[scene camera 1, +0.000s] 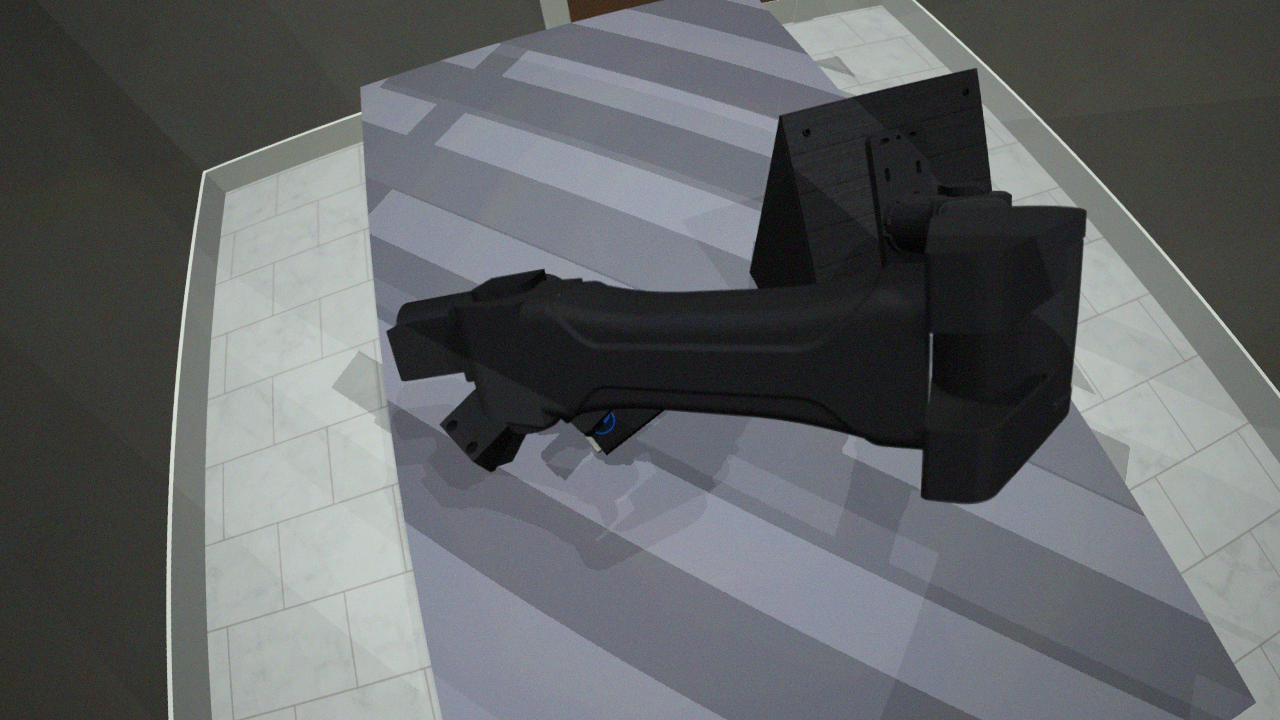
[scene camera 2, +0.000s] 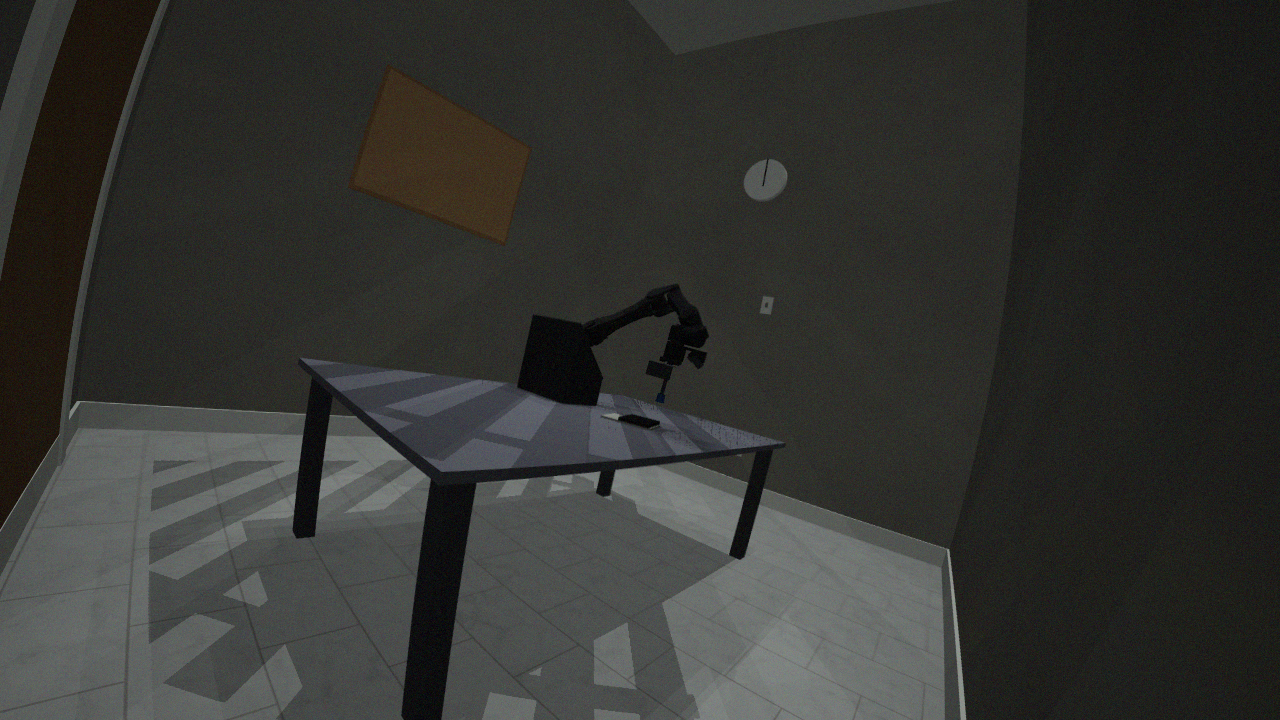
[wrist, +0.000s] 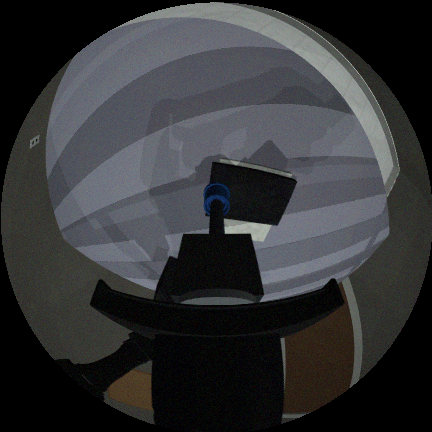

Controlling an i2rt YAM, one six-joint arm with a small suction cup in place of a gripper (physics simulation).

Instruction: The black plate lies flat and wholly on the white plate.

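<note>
The black plate lies low over the table and covers much of the white plate. The white plate shows beyond one side of it; a thin pale strip shows along the opposite side. The arm hides much of both plates in scene camera 1. Whether the black plate rests wholly on the white one I cannot tell. My suction cup, blue, is open and holds nothing. It hangs above the plates with a gap, over the black plate's left part in the wrist view.
The striped grey table carries the plates. The black arm base stands behind them. The arm stretches over the table. Shadows of the arm fall beside the plates.
</note>
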